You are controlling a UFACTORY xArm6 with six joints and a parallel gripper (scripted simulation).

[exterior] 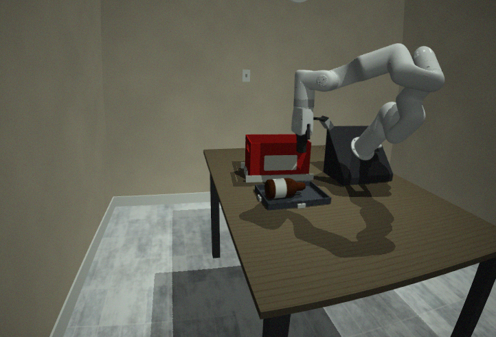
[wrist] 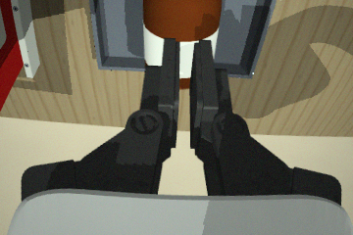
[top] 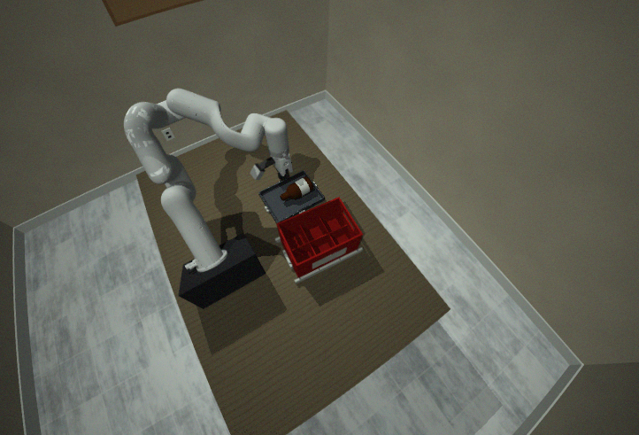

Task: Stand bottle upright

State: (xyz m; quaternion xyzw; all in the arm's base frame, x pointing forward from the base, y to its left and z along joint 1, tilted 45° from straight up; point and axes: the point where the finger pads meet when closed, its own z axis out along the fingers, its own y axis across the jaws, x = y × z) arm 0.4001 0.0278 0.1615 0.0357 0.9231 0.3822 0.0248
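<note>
The brown bottle is 16 cm below my hand and 5 cm ahead of it. Round my hand: dark grey tray: 19 cm below, 3 cm ahead; red crate: 27 cm to the right, 12 cm below, 2 cm behind.
</note>
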